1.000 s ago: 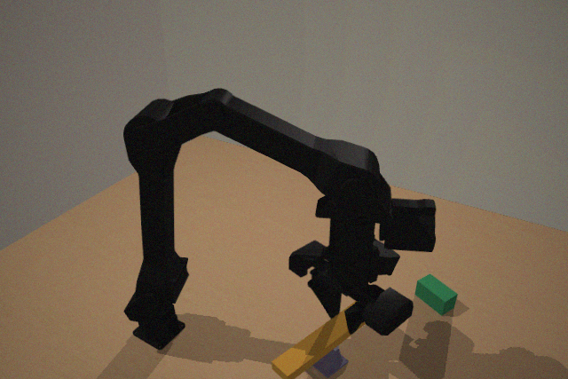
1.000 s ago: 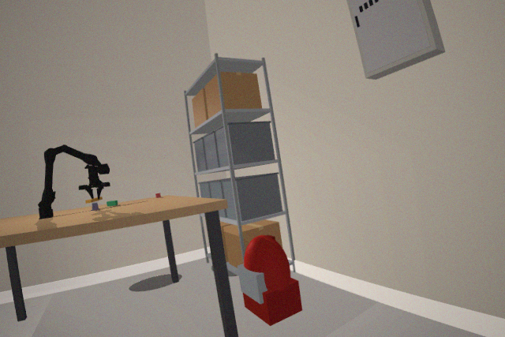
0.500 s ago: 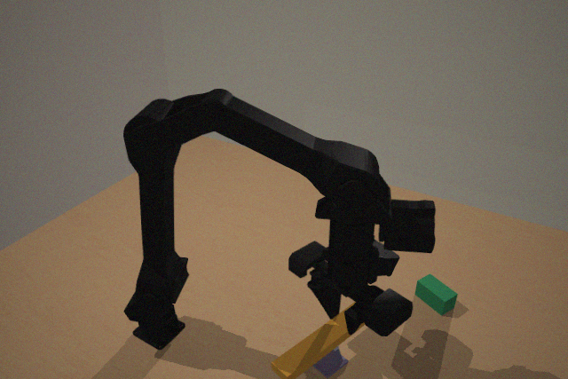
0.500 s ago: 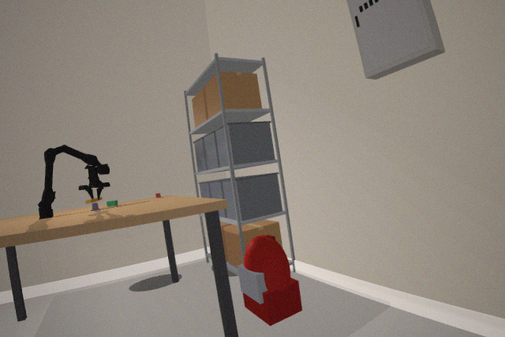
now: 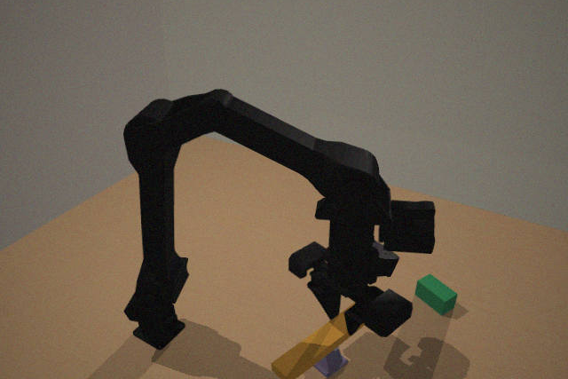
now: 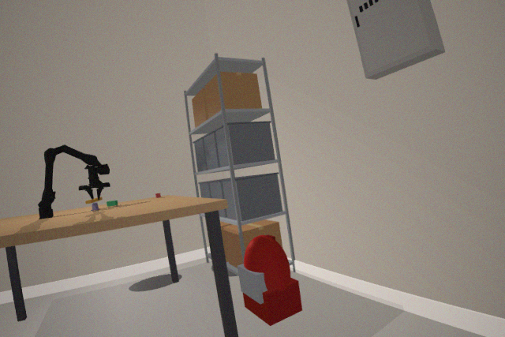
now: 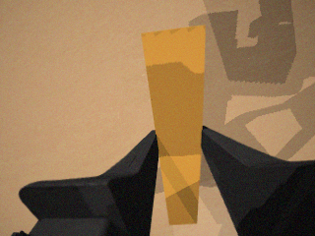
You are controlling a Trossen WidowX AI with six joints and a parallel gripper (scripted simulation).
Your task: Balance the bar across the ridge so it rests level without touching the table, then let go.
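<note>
Right now my gripper tip is 30 mm to the left of the yellow bar and 10 mm past it. Also, from my gripper tip: green block 180 mm to the left, 100 mm ahead, 40 mm below; red block 460 mm ahead, 390 mm to the left, 40 mm below.
</note>
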